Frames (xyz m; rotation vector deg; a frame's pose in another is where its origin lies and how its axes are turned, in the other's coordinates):
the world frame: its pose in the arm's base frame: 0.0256 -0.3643 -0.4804 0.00 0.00 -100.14
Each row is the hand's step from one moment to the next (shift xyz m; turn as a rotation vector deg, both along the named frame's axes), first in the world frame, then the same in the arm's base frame.
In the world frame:
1: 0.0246 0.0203 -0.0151 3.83 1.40 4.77
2: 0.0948 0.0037 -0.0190 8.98 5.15 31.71
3: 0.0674 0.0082 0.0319 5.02 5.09 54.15
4: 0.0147 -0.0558 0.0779 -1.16 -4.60 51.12
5: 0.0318 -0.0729 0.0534 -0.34 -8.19 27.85
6: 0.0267 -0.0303 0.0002 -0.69 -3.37 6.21
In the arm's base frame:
1: 0.0157 -0.0278 -0.0151 0.70 -4.02 4.77
2: -0.0130 -0.0940 -0.0190 3.49 -9.75 31.71
3: -0.0038 -0.0678 0.0319 4.13 -5.84 54.15
4: -0.0575 -0.0046 0.0779 -4.32 1.95 51.12
5: -0.0774 -0.0185 0.0534 -8.00 1.78 27.85
6: -0.0345 -0.0209 0.0002 -3.20 1.27 6.21

